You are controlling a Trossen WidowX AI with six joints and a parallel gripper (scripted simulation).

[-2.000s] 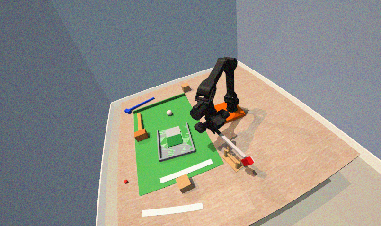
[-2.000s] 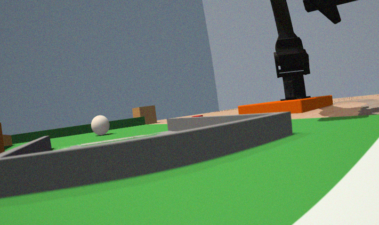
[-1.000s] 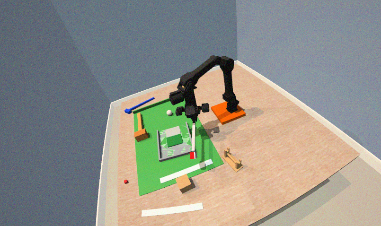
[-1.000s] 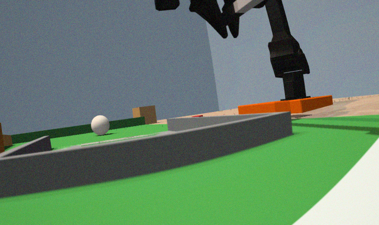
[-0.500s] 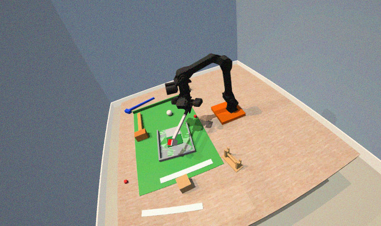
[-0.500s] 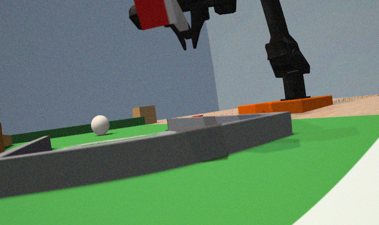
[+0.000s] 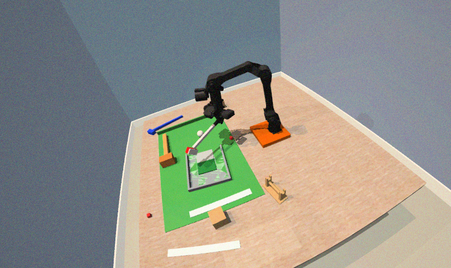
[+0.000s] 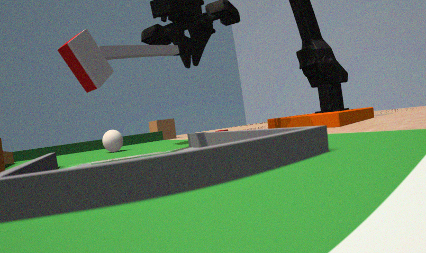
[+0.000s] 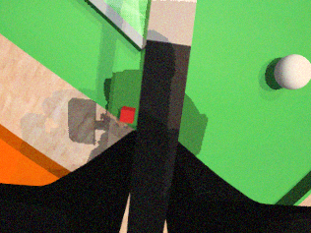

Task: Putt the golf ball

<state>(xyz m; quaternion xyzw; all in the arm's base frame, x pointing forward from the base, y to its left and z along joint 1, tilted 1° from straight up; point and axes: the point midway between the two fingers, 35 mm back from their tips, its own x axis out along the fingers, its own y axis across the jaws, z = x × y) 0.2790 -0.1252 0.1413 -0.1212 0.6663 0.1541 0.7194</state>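
My gripper tip is now 11 cm short of the red putter, 5 cm to the right of it and 1 cm below it. The rest, counted from my gripper tip: white golf ball 13 cm to the right, 11 cm below, 11 cm ahead; then wooden rack 44 cm to the left, 10 cm below, 4 cm behind; then grey frame 18 cm ahead, 15 cm to the left, 13 cm below.
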